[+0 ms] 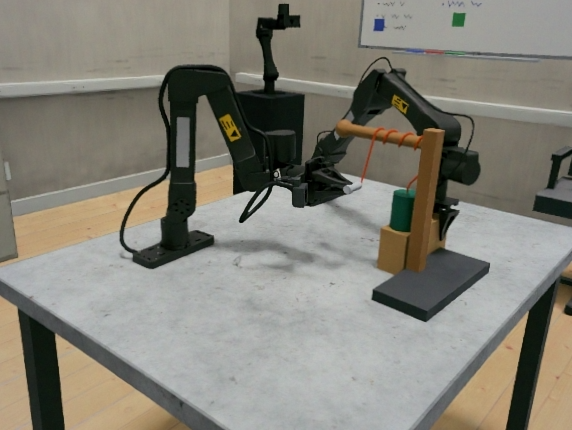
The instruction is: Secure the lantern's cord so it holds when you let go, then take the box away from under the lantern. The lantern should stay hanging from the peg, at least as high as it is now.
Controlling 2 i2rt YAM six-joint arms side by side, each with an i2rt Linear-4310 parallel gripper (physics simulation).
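Frame: origin at the left arm's base, x ahead, y left, z up, level; millimetres.
Seen in the pictures: right gripper, fingertip midpoint: (351, 188); right arm's base at its link origin: (175, 248).
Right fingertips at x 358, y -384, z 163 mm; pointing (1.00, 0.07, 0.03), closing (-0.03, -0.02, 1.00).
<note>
Pixels of each thing's top centre, then the offset from my right fingertips to it. "*": a spot on its surface instead.
- green lantern at its top centre: (407, 193) dy +104, dx +76, dz -15 mm
- tan box at its top centre: (416, 220) dy +164, dx +78, dz -95 mm
- orange cord at a spot on its surface: (368, 156) * dy +55, dx +0, dz +61 mm
- wooden peg at its top centre: (383, 130) dy +81, dx +14, dz +117 mm
- white handle at a spot on its surface: (352, 188) * dy -7, dx +7, dz +3 mm
- wooden post at its top centre: (434, 130) dy +81, dx +129, dz +134 mm
The green lantern (401, 210) is upright at the top of the tan box (392, 251); whether it bears on it cannot be told. The orange cord (368, 156) winds around the wooden peg (370, 132) in several turns, and one end runs down to the lantern, partly hidden by the post. The other end slants down, looking taut, to a white handle (352, 188). My right gripper (347, 187) is shut on this white handle, below and left of the peg. My left gripper (444, 233) is low behind the post, shut on the box's far end; its fingers are partly hidden.
The wooden post (426, 210) stands on a dark base plate (440, 285) in front of the box and left gripper. The grey table's right edge (505, 332) runs beyond the base. The right arm's mount (172, 250) is at the left. A dark pedestal (245, 145) stands behind the table.
</note>
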